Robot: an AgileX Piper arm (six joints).
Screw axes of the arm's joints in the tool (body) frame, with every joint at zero. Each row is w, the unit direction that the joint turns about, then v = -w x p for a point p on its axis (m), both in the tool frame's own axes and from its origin. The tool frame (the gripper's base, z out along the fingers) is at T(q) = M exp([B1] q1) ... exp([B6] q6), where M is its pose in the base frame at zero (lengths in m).
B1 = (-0.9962, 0, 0.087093, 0, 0.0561, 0)
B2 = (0, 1, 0, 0.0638, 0, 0.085)
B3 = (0, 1, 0, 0.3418, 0, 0.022)
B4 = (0, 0, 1, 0, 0, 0)
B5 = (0, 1, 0, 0.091, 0, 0)
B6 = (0, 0, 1, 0, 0, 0)
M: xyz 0.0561 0 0.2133 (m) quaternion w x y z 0.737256 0 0.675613 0
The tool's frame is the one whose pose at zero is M.
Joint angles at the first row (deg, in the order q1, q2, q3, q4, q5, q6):
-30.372, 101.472, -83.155, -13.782, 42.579, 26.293
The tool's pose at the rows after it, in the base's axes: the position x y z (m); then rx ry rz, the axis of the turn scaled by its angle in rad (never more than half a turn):
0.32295 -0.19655 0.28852 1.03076 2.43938 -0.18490
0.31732 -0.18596 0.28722 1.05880 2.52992 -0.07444
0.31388 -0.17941 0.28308 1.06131 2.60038 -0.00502
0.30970 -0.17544 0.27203 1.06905 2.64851 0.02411
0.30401 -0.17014 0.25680 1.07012 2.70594 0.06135
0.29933 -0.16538 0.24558 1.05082 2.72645 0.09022
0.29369 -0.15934 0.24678 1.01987 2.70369 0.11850
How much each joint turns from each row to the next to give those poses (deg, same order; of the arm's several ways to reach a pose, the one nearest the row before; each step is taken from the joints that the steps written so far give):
0.000, -2.080, 0.000, 8.614, 7.546, -8.549
0.000, -0.494, 0.002, 5.168, 6.113, -2.696
0.000, 0.002, 0.431, 2.849, 3.687, -2.033
0.000, -0.001, 2.237, 0.932, 0.658, -0.820
-0.001, 0.000, 3.244, 1.227, 0.106, -1.382
0.002, -0.474, 3.211, 1.366, -1.741, -1.762
0.000, -2.019, 2.542, 1.926, -1.967, -1.817

